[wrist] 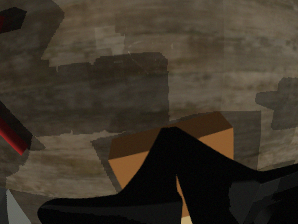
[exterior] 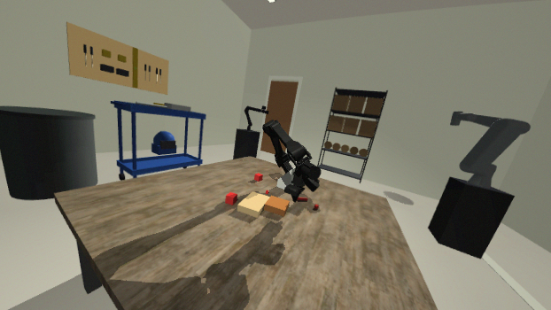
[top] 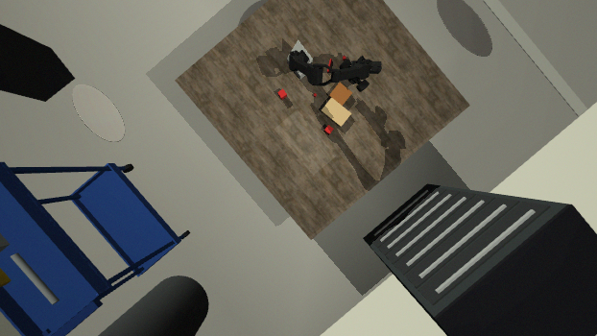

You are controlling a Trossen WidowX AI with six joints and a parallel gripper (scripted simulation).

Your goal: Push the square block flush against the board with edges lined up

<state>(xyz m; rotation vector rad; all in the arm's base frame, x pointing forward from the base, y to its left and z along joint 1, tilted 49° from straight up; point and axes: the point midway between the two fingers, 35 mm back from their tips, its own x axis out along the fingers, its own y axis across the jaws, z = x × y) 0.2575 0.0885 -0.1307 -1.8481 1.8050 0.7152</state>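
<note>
Now: gripper tip 80 mm to the left of the orange square block, 50 mm above it and 20 mm short of it. Also, from my gripper tip: tan board: 170 mm to the right, 90 mm ahead, 50 mm below.
</note>
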